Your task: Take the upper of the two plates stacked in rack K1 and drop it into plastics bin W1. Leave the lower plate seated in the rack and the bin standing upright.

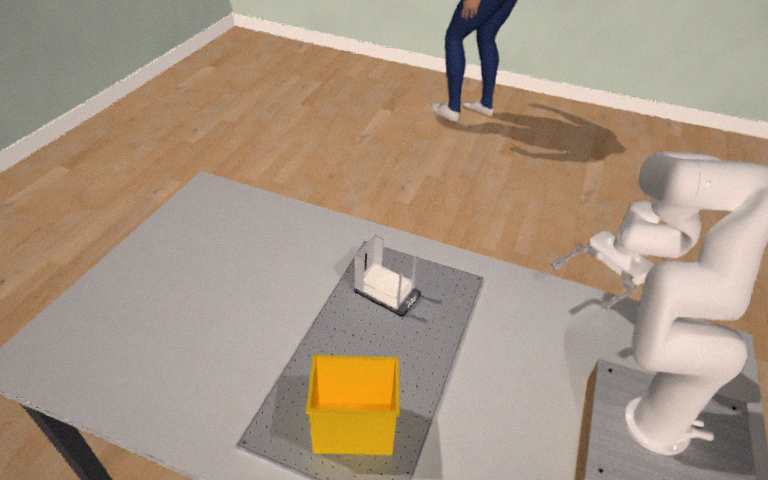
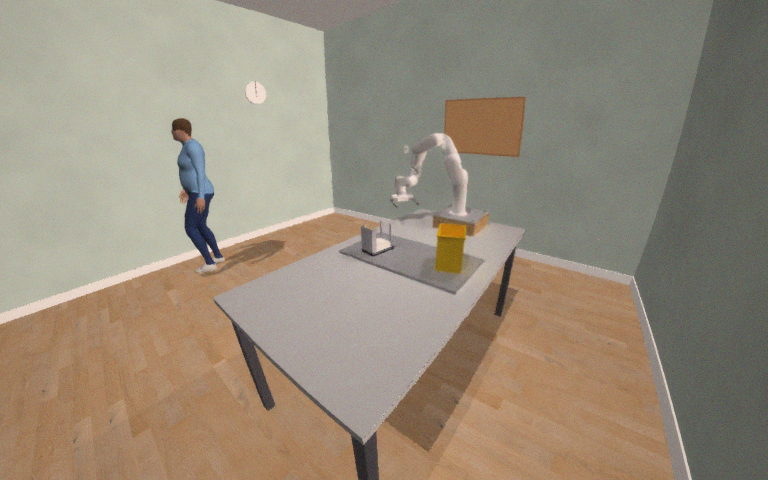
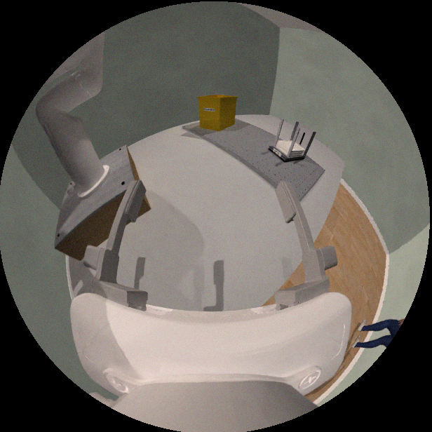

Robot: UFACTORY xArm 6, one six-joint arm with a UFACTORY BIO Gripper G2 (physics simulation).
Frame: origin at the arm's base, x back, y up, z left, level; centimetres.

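Seen in the pictures: hand at its tool point: (image 1: 583, 282) (image 2: 407, 205); arm's base at its link origin: (image 1: 655, 425) (image 2: 458, 213).
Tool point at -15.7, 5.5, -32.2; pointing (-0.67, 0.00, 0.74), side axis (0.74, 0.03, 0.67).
Offsets run from my tool point to a thing's top centre, as dx, dy, dz. "spot": to the spot under its first point. Level surfaces: height alone.
The white plates @(-49.9, -9.2, +5.5) (image 1: 388, 284) (image 2: 383, 246) (image 3: 290, 147) lie flat as a stack in rack K1, which has a dark base and upright posts @(spot: -56.1, -5.2, +8.4) (image 1: 360, 273) (image 2: 368, 240) (image 3: 309, 145); the seam between upper and lower plate is hard to make out. The yellow plastics bin W1 @(-46.6, +4.1, +46.0) (image 1: 352, 433) (image 2: 449, 254) (image 3: 211, 117) stands upright, its visible inner walls bare and its floor hidden. My gripper (image 1: 580, 285) (image 2: 406, 204) (image 3: 211, 192) is open and empty, in the air on the robot's side of the board, well apart from rack and bin.
Rack and bin stand apart on a grey perforated board @(dy -13.9) (image 1: 441, 316) (image 2: 416, 259) (image 3: 260, 156) on the grey table @(dy -15.3) (image 1: 169, 294) (image 2: 339, 305). The arm's base stands on a raised block (image 1: 617, 418) (image 2: 475, 224) (image 3: 100, 220). A person (image 1: 453, 62) (image 2: 195, 169) (image 3: 382, 334) is on the floor beyond the table.
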